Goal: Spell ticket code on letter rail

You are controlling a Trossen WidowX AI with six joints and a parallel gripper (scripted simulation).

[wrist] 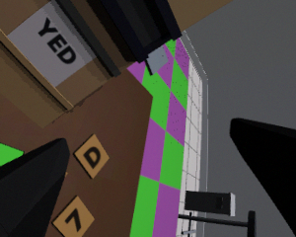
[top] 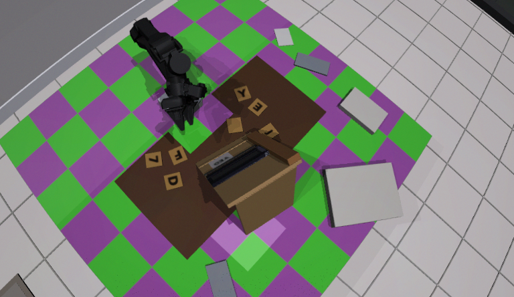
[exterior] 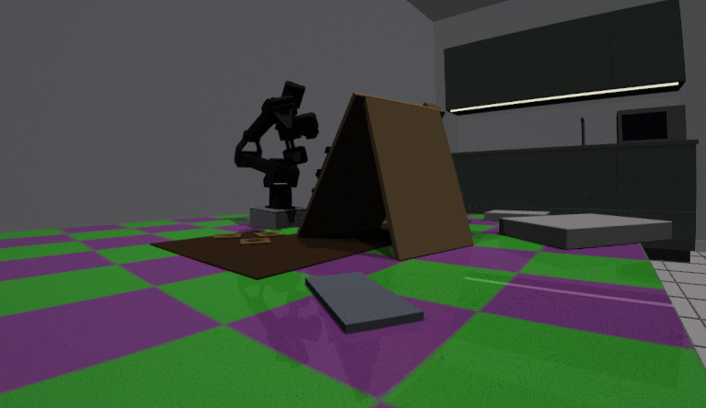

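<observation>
The letter tile lies 30 mm behind my gripper tip, 300 mm to the left of it and 210 mm below it. Also, from my gripper tip: brown mat 40 mm ahead, 90 mm to the left, 210 mm below; then pale card 90 mm behind, 650 mm to the left, 210 mm below; then white ticket 120 mm ahead, 20 mm to the left, 140 mm below.
</observation>
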